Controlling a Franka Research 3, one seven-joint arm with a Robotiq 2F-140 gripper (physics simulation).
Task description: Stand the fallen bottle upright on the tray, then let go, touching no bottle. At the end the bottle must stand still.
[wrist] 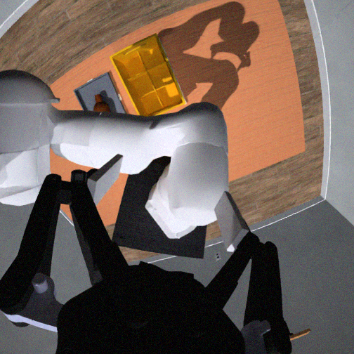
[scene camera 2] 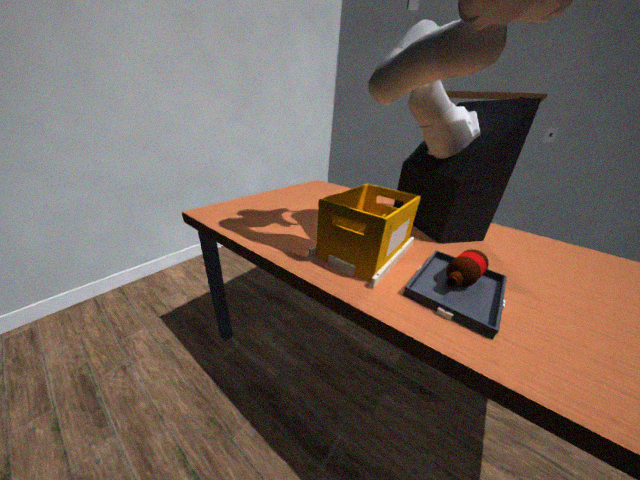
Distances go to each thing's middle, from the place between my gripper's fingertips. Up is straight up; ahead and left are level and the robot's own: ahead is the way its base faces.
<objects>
I see the brown bottle (scene camera 2: 468, 267) 20 cm ahead of my hand, 26 cm to the left of it and 62 cm below it.
</objects>
